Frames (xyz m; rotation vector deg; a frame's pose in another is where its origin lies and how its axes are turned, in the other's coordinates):
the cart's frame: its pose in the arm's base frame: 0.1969 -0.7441 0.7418 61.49 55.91 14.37
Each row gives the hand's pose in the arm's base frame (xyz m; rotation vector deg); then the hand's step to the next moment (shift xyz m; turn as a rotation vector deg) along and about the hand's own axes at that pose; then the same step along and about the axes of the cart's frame.
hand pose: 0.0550 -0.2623 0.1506 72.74 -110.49 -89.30
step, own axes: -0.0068 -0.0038 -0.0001 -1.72 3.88 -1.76
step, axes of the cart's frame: 0.0073 0.0027 0.0005 -1.95 4.07 0.84
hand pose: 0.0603 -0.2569 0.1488 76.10 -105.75 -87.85
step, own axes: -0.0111 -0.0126 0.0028 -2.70 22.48 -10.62
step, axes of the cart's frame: 0.0169 0.0000 -0.0020 -16.00 18.19 6.20
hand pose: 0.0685 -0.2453 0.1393 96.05 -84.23 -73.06
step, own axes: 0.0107 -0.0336 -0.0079 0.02 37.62 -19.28
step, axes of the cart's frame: 0.0259 -0.0207 0.0145 -28.53 27.87 14.01
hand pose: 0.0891 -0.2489 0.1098 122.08 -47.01 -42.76
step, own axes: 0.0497 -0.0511 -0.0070 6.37 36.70 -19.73
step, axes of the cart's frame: 0.0530 -0.0292 0.0384 -27.16 25.43 19.80
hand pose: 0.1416 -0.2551 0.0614 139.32 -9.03 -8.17
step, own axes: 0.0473 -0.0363 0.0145 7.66 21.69 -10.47
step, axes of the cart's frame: 0.0546 -0.0129 0.0249 -14.12 14.40 15.23
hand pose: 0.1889 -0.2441 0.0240 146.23 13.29 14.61
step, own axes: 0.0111 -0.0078 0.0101 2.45 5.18 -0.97
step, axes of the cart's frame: 0.0154 -0.0042 0.0057 -2.57 2.39 4.63
